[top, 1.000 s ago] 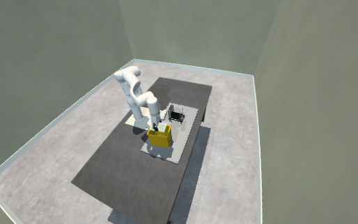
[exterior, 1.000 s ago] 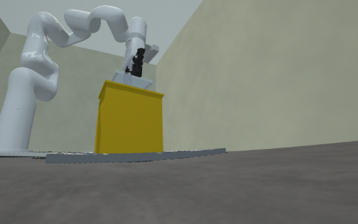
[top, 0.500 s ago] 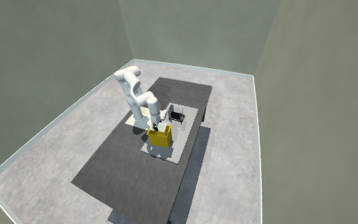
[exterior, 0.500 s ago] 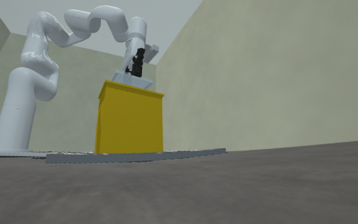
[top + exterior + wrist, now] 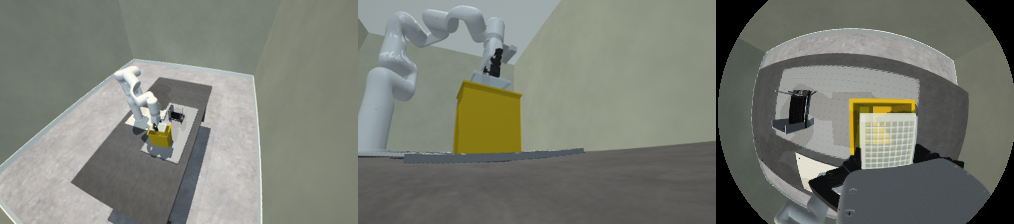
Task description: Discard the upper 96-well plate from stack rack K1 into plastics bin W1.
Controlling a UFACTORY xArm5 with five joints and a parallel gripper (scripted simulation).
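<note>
Right now the yellow plastics bin W1 is 15 cm below my hand. Also, from my hand: K1 label (6 cm ahead, 34 cm to the left, 22 cm below); then 96-well plate (1 cm below).
</note>
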